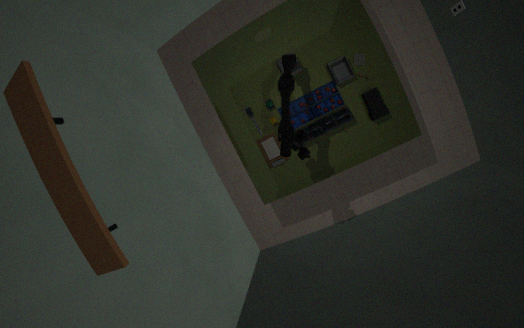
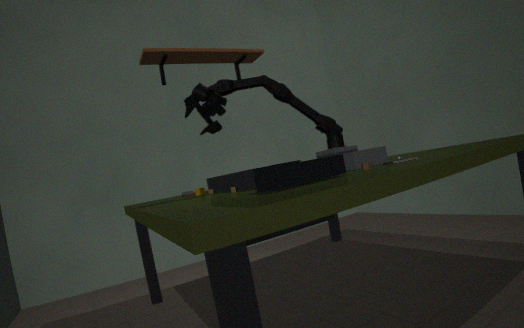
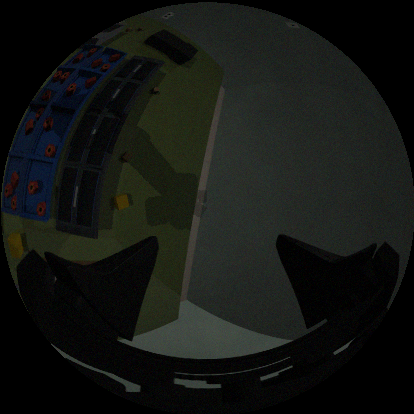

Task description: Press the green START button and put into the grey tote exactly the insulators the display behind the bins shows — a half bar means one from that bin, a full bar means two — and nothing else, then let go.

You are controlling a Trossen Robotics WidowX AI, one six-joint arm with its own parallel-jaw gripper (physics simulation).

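Frame: origin at the arm's base, x back, y right, z up, level; metres.
Seen in the pictures: gripper, fingertip midpoint: (image 2: 193,126) (image 3: 219,242); arm's base, link origin: (image 1: 289,63) (image 2: 336,148).
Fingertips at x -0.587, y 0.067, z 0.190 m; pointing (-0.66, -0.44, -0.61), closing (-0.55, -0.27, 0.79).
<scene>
Pixels of each thing's middle, then the offset from my fingertips to it.
- grey tote, body centre: (image 2: 356,159) (image 1: 340,70) dx +0.449, dy -0.387, dz -0.246 m
- small green thing, body centre: (image 1: 269,104) dx +0.377, dy +0.151, dz -0.253 m
- black box, body centre: (image 2: 300,171) (image 3: 171,44) (image 1: 374,104) dx +0.164, dy -0.552, dz -0.245 m
- brown-framed tray, body centre: (image 1: 272,150) dx +0.051, dy +0.234, dz -0.264 m
The lighting is dim. The blue bins (image 1: 312,106) (image 3: 40,167) hold several red insulators (image 1: 328,89) (image 3: 33,187). A dark display panel (image 1: 327,125) (image 3: 77,167) runs along the bins, with short pale marks; I cannot read bar lengths. The grey tote (image 1: 332,74) stands past the far end of the bins, and looks empty. A small green thing (image 1: 270,104), possibly the START button, sits near the bins' other end; whether it is pressed I cannot tell. My gripper (image 1: 295,150) (image 2: 195,125) (image 3: 219,242) is open and empty, high above the table beyond the display side.
A black box (image 1: 375,104) (image 3: 171,46) lies near the tote. Yellow blocks (image 1: 273,121) (image 2: 200,191) (image 3: 122,201) and small brown blocks (image 2: 233,190) (image 3: 126,157) lie on the green table (image 2: 165,220). A brown-framed tray (image 1: 263,152) lies near the arm. A wooden shelf (image 1: 65,170) (image 2: 200,56) is on the wall.
</scene>
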